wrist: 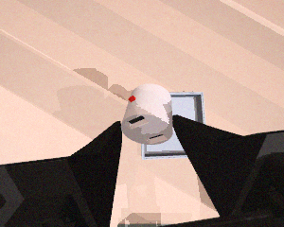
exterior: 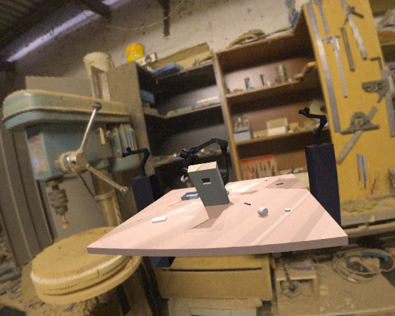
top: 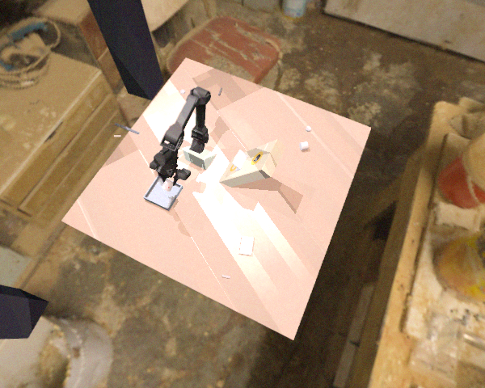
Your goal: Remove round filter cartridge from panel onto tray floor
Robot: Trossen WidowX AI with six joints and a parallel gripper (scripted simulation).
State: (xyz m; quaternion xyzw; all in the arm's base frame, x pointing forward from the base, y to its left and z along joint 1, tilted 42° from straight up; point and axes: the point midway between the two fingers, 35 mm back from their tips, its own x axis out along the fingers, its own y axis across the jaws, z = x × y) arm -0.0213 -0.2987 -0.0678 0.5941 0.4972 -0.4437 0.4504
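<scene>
My gripper tip is now 18 cm above the square grey-rimmed tray, 8 cm past it and 1 cm to the right of it. Round my gripper tip: round filter cartridge: right at my gripper tip; then cream service panel: 32 cm ahead, 25 cm to the left, 3 cm below; then flat white block: 44 cm ahead, 19 cm below, 11 cm to the right.
</scene>
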